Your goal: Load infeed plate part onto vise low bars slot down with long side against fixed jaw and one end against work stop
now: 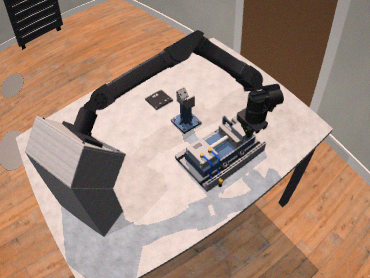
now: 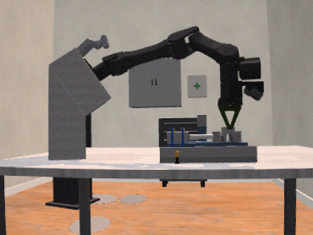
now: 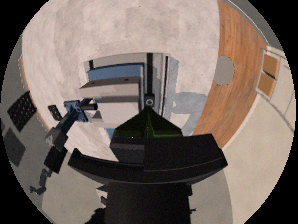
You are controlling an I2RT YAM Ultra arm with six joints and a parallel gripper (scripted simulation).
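My gripper is now 10 mm past the grey part, 40 mm to the right of it and 20 mm above it. Round my hand: fixed jaw 10 mm ahead, 70 mm to the left, 30 mm below; then moving jaw 50 mm behind, 50 mm to the left, 30 mm below; then air cylinder rod 100 mm behind, 40 mm to the left, 30 mm below.
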